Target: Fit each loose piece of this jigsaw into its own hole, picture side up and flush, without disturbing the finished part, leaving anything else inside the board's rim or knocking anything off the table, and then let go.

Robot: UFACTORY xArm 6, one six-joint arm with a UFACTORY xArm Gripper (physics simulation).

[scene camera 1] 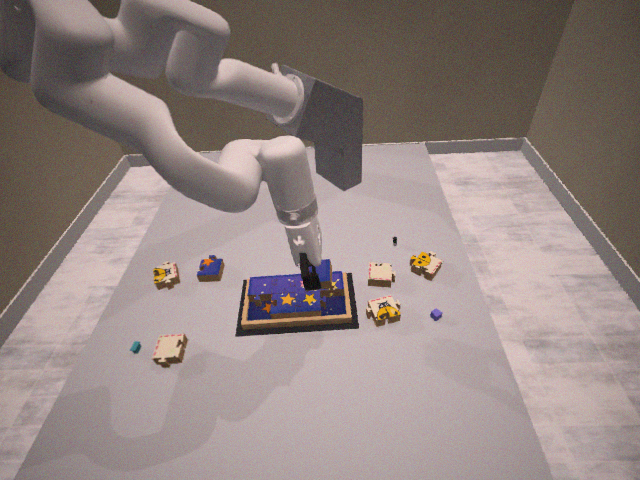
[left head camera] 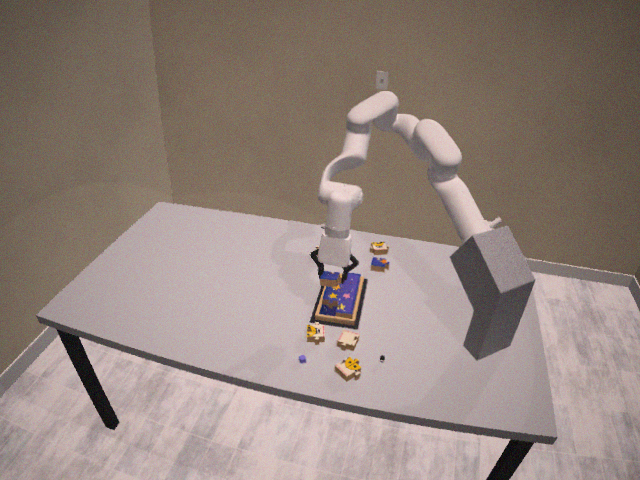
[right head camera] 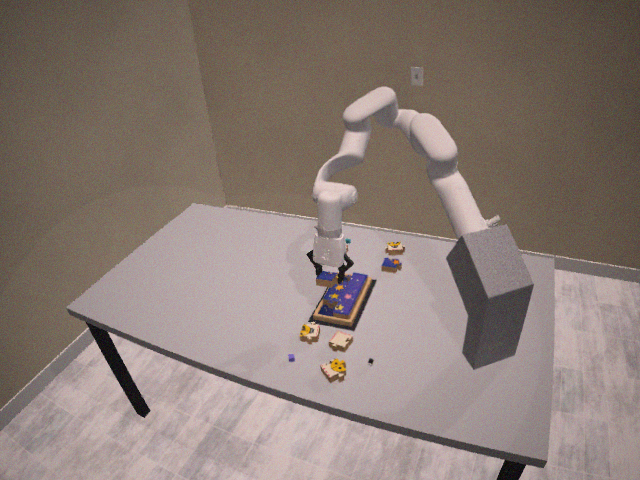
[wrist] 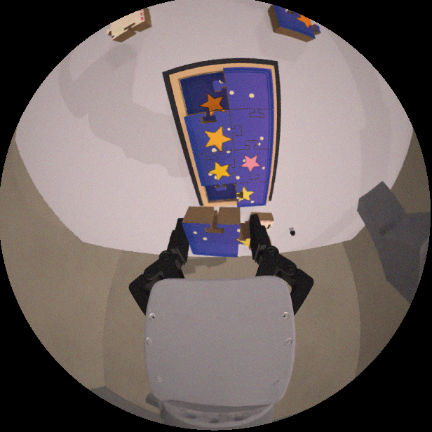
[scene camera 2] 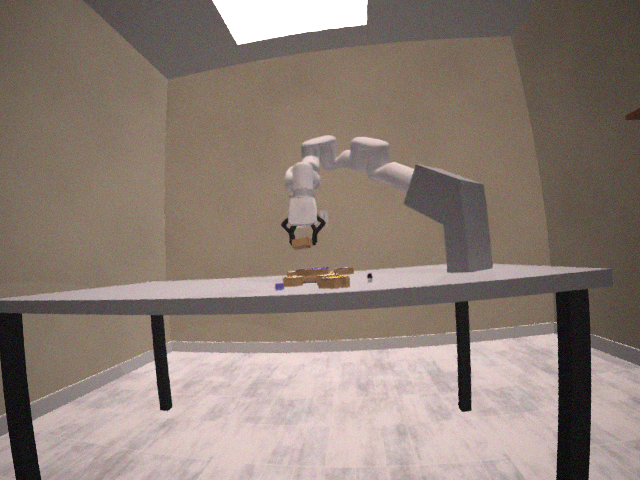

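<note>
My gripper (left head camera: 332, 279) (scene camera 2: 303, 241) is shut on a blue piece (wrist: 212, 239) (left head camera: 329, 279) (right head camera: 326, 279) (scene camera 2: 301, 243) with white dots and a bit of yellow star, picture side up. It holds the piece above the table, over the board (scene camera 1: 297, 324) (wrist: 174, 86). The board's finished part (wrist: 250, 130) (scene camera 1: 286, 304) is blue with stars. Two holes show in the wrist view: a far left hole (wrist: 192, 90) with an orange star printed in it, and a near left hole (wrist: 220, 194). A loose blue piece (left head camera: 379, 264) (right head camera: 391, 265) (scene camera 1: 210, 269) with an orange star lies on the table.
Cream and yellow pieces (scene camera 1: 165, 274) (scene camera 1: 170, 349) (scene camera 1: 381, 273) (scene camera 1: 425, 264) (scene camera 1: 383, 310) lie around the board. A teal block (scene camera 1: 135, 346), a purple cube (scene camera 1: 436, 314) and a small black object (scene camera 1: 394, 240) also lie on the table. The grey arm mount (left head camera: 496, 289) stands at the right.
</note>
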